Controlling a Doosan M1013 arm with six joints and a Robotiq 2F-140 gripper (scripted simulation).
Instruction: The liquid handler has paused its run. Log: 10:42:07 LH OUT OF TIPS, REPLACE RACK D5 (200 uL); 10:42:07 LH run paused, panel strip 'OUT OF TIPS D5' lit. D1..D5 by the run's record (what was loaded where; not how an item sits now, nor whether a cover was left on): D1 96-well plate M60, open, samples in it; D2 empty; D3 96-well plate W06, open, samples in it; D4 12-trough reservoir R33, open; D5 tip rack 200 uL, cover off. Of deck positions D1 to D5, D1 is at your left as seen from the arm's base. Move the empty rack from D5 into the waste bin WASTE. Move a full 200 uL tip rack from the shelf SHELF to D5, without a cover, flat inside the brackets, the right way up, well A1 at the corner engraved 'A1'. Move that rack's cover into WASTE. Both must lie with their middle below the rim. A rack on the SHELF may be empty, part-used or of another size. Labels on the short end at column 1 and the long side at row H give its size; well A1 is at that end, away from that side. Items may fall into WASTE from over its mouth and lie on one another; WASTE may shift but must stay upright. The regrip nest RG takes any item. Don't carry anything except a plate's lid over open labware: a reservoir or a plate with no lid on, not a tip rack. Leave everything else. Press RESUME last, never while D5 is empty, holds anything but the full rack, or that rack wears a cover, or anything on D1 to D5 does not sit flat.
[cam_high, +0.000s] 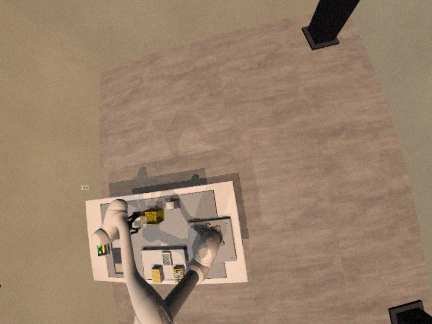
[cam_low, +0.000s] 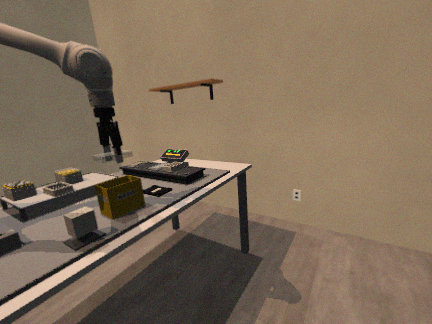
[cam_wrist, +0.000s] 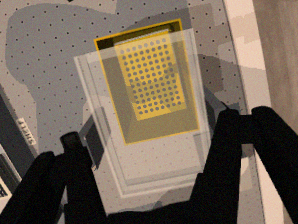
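Right now the yellow waste bin is 21 cm below my hand. The rest, counted from my hand: grey resume box: 21 cm behind, 19 cm below, 4 cm to the right; then clear rack cover: 1 cm above; then black nest: 25 cm below, 22 cm ahead, 1 cm to the left.
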